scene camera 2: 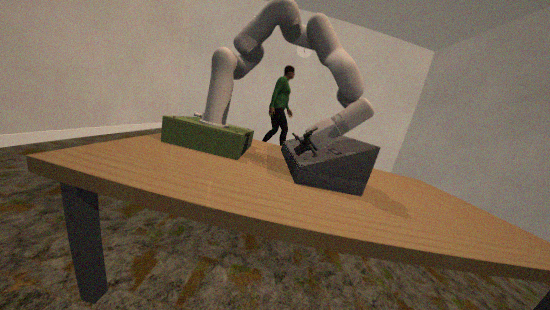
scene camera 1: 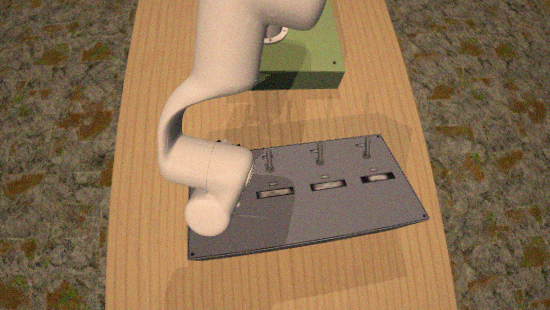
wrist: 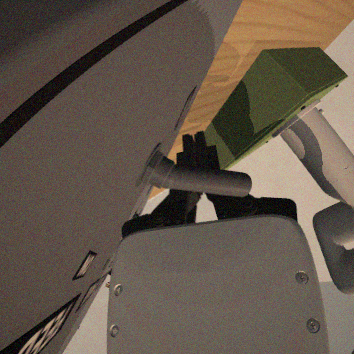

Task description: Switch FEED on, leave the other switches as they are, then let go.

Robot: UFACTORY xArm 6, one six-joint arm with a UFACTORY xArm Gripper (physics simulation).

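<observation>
The grey switch panel (scene camera 1: 345, 215) (scene camera 2: 337, 172) (wrist: 90, 140) stands tilted on the table. My gripper (scene camera 2: 300, 148) (wrist: 196, 144) is shut and empty, close over the panel's edge at the arm-base side. In scene camera 1 it is hidden under the arm. The nearest lever (wrist: 210, 181), at the FEED end, crosses in front of the black fingers in the wrist view; I cannot tell whether they touch. The arm hides that lever in scene camera 1. Three other levers (scene camera 1: 269, 160) (scene camera 1: 320, 152) (scene camera 1: 367, 147) stand up in a row. The name labels are blurred.
The green base block (scene camera 1: 310, 80) (scene camera 2: 205, 137) (wrist: 280, 90) stands behind the panel on the wooden table (scene camera 1: 145, 280) (scene camera 2: 200, 185) (wrist: 280, 20). The other levers stand beside the gripper's end of the panel. A person (scene camera 2: 281, 97) in green is in the background.
</observation>
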